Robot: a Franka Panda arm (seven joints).
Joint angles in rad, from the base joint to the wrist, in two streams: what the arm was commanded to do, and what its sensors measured. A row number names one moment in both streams.
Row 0, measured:
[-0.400 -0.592 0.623 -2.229 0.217 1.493 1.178]
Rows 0 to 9, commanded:
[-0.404 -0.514 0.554 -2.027 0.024 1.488 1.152]
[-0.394 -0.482 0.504 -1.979 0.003 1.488 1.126]
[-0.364 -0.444 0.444 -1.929 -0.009 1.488 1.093]
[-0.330 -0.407 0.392 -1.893 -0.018 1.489 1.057]
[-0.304 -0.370 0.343 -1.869 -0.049 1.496 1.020]
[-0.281 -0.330 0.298 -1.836 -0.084 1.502 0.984]
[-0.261 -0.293 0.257 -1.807 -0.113 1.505 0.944]
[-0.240 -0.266 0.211 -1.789 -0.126 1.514 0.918]
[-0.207 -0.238 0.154 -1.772 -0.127 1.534 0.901]
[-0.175 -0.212 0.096 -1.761 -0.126 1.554 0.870]
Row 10, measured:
[-0.278 -0.329 0.232 -1.846 -0.094 1.524 0.929]
